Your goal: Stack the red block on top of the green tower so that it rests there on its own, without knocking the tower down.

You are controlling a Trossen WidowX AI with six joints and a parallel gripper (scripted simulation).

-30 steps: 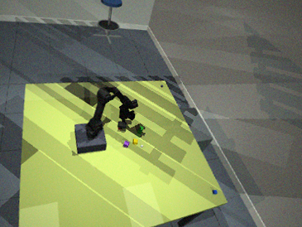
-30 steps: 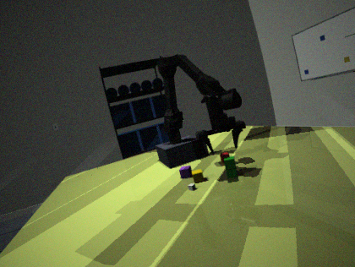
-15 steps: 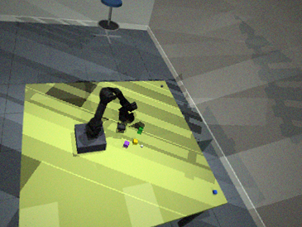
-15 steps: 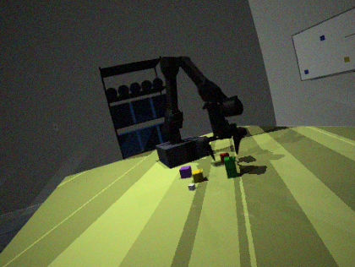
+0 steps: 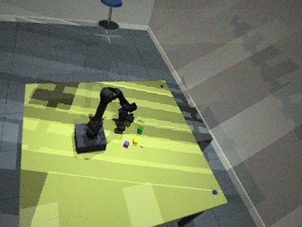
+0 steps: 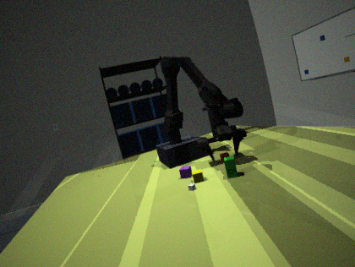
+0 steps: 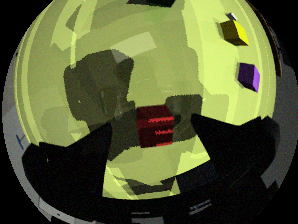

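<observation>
Right now the red block is 1 cm above my gripper tip. From my gripper tip the other things lie so: purple block (2 cm behind, 17 cm to the right, 1 cm above); yellow block (6 cm ahead, 17 cm to the right, 1 cm above); tiny white block (9 cm ahead, 22 cm to the right).
</observation>
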